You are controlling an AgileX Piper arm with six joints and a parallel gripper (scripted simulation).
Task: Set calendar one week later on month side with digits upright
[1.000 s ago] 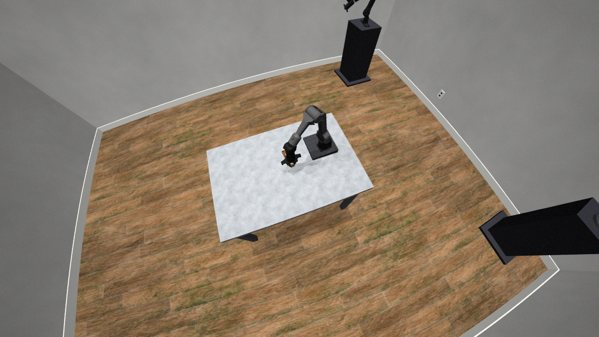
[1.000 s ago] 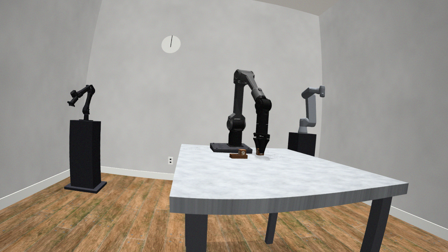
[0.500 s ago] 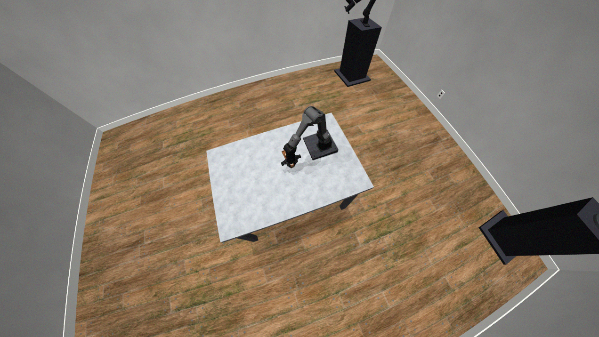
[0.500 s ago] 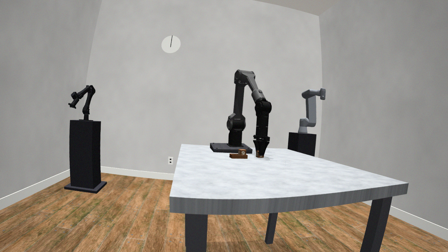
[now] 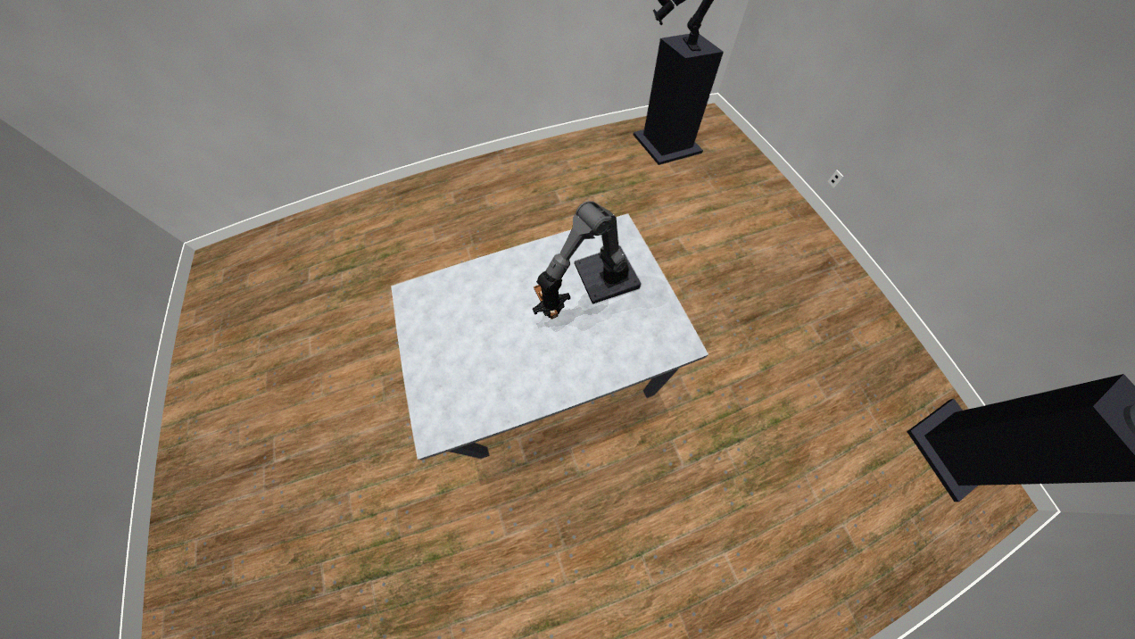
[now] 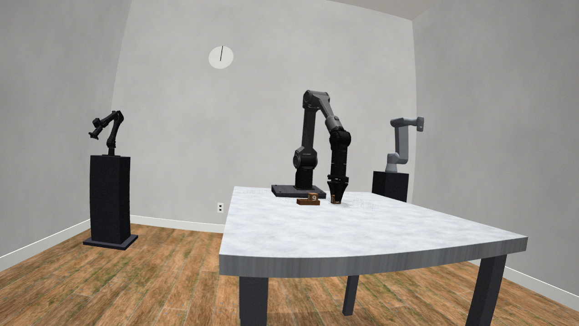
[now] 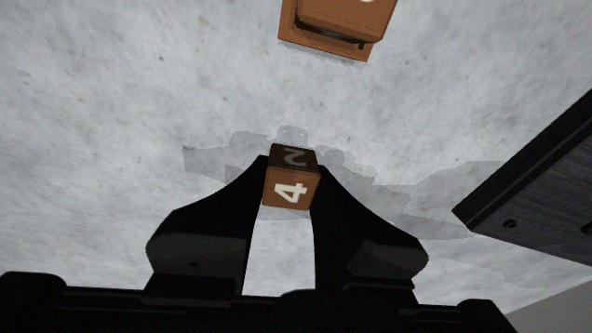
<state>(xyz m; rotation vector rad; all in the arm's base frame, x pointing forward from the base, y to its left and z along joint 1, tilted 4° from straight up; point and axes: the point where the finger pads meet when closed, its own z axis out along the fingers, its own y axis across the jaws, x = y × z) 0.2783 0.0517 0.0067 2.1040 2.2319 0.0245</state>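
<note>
Now: the brown cube right at my hand. The rest, counted from my hand: tray (110 mm to the right, 10 mm below).
</note>
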